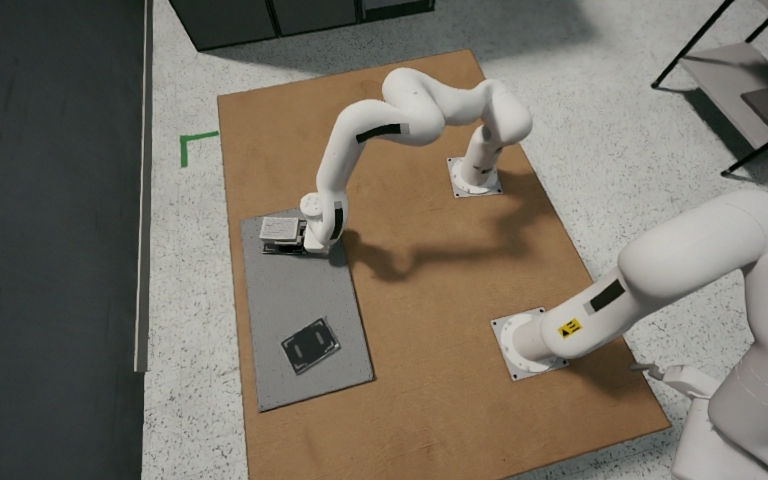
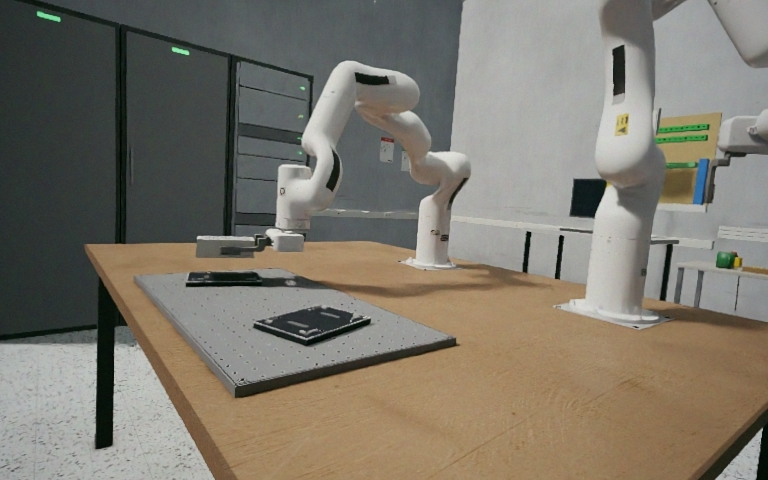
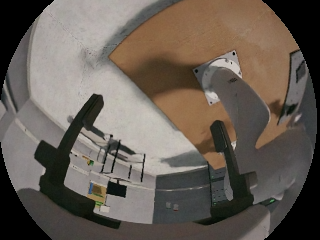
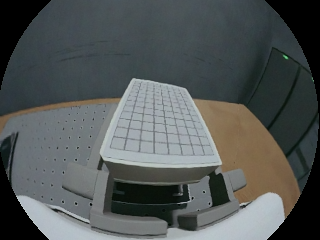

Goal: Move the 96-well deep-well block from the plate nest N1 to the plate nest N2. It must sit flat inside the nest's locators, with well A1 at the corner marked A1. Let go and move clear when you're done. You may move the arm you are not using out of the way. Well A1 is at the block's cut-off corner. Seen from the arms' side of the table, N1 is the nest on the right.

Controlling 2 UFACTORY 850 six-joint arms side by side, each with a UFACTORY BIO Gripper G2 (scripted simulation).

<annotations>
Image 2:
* left gripper: 749,205
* white deep-well block: 207,246
</annotations>
